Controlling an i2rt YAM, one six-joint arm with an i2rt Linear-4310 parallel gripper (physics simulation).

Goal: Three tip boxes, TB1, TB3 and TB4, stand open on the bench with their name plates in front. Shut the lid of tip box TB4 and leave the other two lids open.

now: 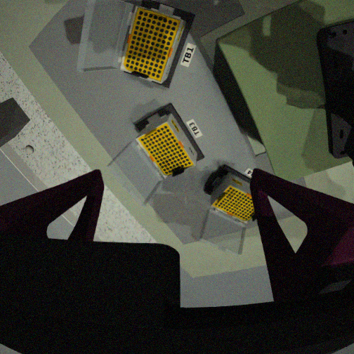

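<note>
Tip box TB4 is right of the middle, partly hidden by the right finger. Its clear lid stands open toward the lower left. Its name plate is mostly hidden; a 4 shows. Tip box TB3 is near the centre with its clear lid open; its plate lies beside it. Tip box TB1 is at the top with its clear lid open; its plate lies to its right. My gripper is open, with no thing between its fingers, and hangs above the boxes.
A large green block with dark sides stands at the upper right, behind the name plates. A black object reaches in at the right edge. A dark grey block is at the left edge, beside a speckled strip.
</note>
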